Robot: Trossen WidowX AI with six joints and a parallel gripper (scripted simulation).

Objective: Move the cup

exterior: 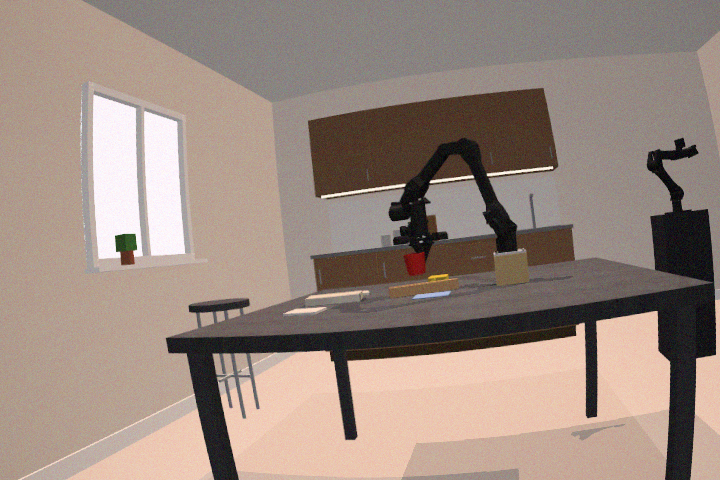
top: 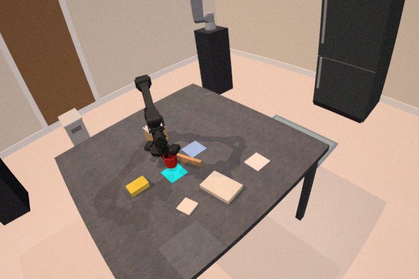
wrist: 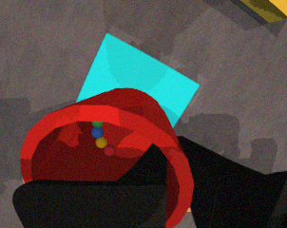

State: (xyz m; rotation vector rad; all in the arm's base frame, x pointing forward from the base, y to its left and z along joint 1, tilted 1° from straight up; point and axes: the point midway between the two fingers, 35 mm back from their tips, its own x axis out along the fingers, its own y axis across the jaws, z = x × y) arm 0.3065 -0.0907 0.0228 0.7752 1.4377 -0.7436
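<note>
The cyan pad is 20 mm ahead of my gripper tip, 20 mm to the left of it and 100 mm below it. The rest, counted from my gripper tip: yellow block: 10 mm behind, 190 mm to the right, 80 mm below; wooden bar: 20 mm behind, 110 mm to the left, 90 mm below; red cup: 30 mm ahead, 20 mm to the left.
</note>
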